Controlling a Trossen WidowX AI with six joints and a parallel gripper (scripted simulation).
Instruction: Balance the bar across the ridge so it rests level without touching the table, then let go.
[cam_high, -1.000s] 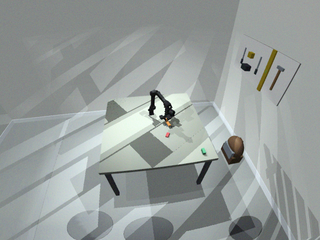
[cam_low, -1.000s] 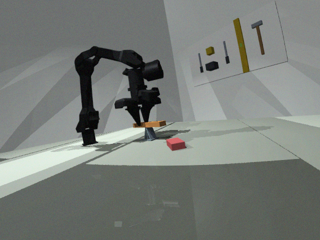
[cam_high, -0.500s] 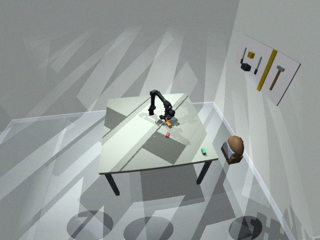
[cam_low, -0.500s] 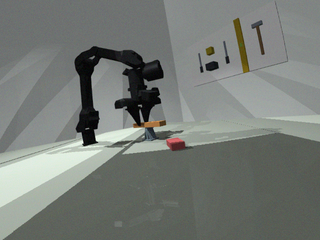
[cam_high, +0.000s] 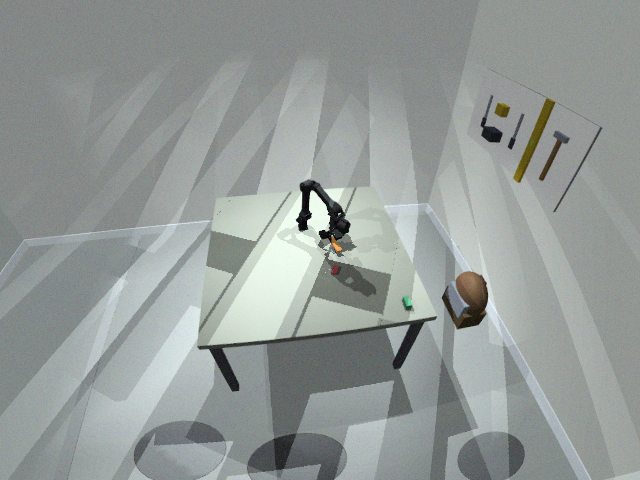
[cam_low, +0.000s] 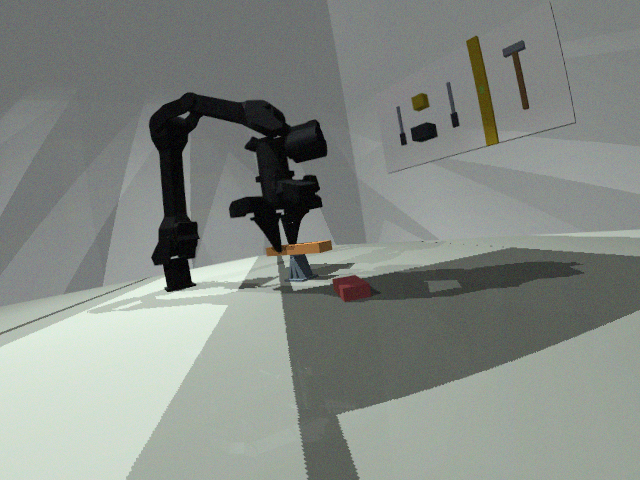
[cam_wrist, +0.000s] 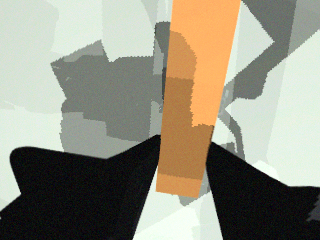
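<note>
The orange bar lies 3 cm ahead of my gripper tip and 1 cm to the left of it. From my gripper tip the other things lie so: green block 51 cm ahead, 33 cm to the left, 4 cm below; then red block 20 cm ahead, 5 cm below, 2 cm to the right.
</note>
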